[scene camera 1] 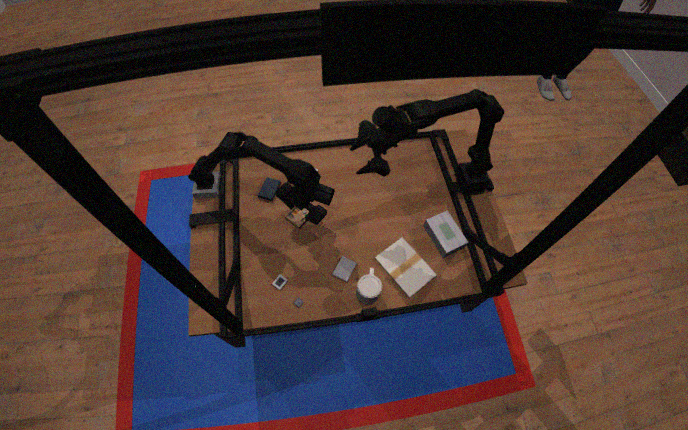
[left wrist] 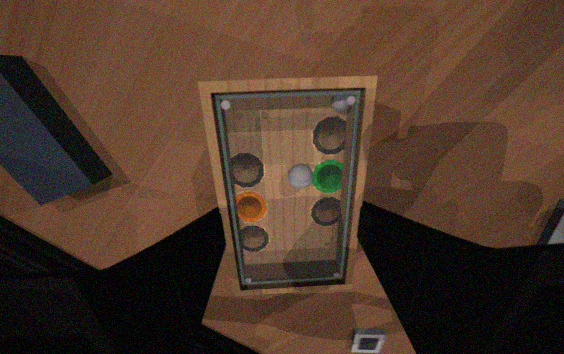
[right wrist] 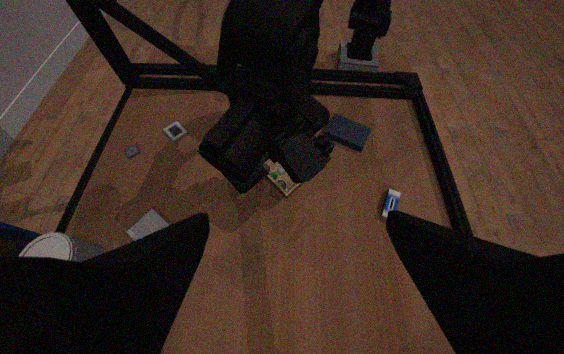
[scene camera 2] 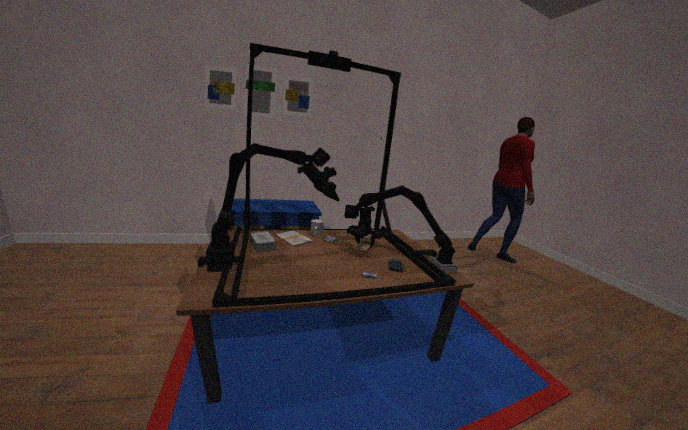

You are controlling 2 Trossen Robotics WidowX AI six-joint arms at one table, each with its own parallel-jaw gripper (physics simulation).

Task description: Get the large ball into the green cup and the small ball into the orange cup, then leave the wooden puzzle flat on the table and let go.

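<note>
The wooden puzzle is a clear-covered tray held above the table. My left gripper is shut on its two long sides. In the left wrist view, the large ball lies outside the green cup, against its left edge. The small ball lies in the top right corner, beside a screw and above a dark cup. The orange cup at the left is empty. My right gripper is open and empty, high above the table and away from the puzzle.
A dark blue book and a blue-white eraser lie near the left arm. A white mug, an open book, a box and a grey pad are on the table.
</note>
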